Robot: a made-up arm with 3 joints. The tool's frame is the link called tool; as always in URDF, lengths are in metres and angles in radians. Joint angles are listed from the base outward.
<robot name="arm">
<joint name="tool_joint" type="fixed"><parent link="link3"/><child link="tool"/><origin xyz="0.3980 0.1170 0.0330" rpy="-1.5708 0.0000 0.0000"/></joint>
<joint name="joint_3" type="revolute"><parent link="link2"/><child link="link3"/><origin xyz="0.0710 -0.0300 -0.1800" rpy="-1.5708 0.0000 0.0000"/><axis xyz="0 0 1"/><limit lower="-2.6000" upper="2.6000"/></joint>
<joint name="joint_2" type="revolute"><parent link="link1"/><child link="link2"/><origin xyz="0.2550 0.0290 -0.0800" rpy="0.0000 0.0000 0.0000"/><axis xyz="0 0 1"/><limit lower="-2.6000" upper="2.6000"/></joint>
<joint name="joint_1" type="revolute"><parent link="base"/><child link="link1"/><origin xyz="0.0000 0.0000 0.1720" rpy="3.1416 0.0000 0.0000"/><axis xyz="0 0 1"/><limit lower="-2.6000" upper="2.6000"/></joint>
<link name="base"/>
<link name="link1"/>
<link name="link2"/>
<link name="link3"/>
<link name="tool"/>
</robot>
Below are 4 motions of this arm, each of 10 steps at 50 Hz.
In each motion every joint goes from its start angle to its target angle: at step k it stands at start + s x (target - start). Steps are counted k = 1, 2, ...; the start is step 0. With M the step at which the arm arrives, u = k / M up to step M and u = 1 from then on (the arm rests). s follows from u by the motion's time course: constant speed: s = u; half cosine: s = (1 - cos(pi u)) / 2; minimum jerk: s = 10 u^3 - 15 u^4 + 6 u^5.
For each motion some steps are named. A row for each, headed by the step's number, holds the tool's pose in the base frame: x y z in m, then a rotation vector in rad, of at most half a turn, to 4 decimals.
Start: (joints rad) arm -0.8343 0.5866 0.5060
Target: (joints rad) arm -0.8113 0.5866 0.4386
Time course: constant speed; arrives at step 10
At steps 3, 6, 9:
3: 0.5523 0.2530 0.7213 0.0585 -0.4834 0.2360
6: 0.5597 0.2505 0.7152 0.0544 -0.4634 0.2297
9: 0.5669 0.2480 0.7090 0.0505 -0.4434 0.2232

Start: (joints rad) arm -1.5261 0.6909 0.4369
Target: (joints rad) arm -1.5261 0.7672 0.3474
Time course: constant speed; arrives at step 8
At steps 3, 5, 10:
3: 0.3132 0.5337 0.6958 0.1626 -0.3811 0.7954
5: 0.3226 0.5326 0.6886 0.1500 -0.3610 0.7778
10: 0.3366 0.5302 0.6775 0.1318 -0.3305 0.7511

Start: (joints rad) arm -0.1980 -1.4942 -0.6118
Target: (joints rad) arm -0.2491 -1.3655 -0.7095
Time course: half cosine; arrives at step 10
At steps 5, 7, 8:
5: 0.2204 0.4840 0.2802 -0.5441 0.5009 1.5869
7: 0.2306 0.4840 0.2691 -0.5598 0.5273 1.5594
8: 0.2344 0.4838 0.2650 -0.5656 0.5373 1.5490

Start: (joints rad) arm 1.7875 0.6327 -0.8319
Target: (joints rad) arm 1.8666 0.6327 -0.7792
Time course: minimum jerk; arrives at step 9
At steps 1, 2, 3, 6, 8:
1: -0.4052 -0.5213 0.2168 0.9919 0.3737 -2.2475
2: -0.4085 -0.5197 0.2180 0.9900 0.3700 -2.2535
3: -0.4151 -0.5163 0.2205 0.9860 0.3626 -2.2659
6: -0.4433 -0.5006 0.2315 0.9675 0.3308 -2.3198
8: -0.4527 -0.4948 0.2353 0.9609 0.3202 -2.3383

